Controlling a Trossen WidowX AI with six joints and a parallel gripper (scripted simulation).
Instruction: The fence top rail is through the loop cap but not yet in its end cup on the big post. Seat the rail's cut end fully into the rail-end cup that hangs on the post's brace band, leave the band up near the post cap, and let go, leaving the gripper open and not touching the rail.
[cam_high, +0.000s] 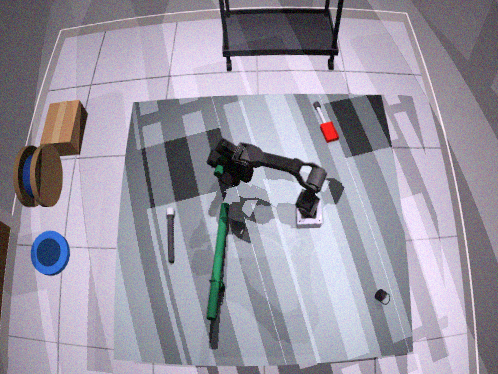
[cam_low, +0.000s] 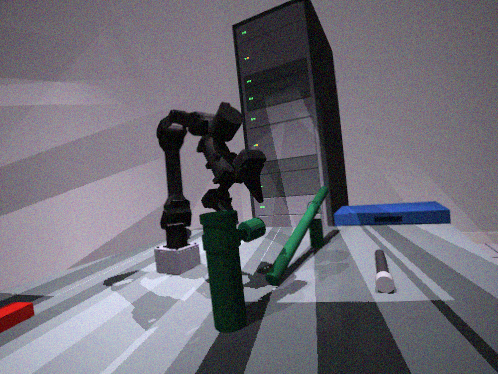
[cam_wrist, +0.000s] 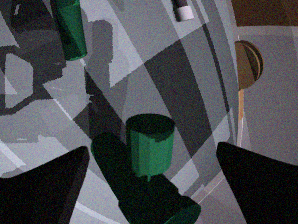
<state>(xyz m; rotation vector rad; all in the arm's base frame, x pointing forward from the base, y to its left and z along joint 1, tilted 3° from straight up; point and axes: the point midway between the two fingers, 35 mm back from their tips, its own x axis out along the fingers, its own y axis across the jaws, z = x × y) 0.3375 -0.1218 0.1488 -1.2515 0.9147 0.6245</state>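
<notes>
The rail-end cup is 3 cm to the right of my gripper tip, 3 cm below it and 1 cm ahead of it. Also, from my gripper tip: loop-cap post (44 cm to the left, 8 cm below); small black object (70 cm behind, 49 cm to the left, 17 cm below); red-headed tool (44 cm behind, 38 cm to the right, 17 cm below).
</notes>
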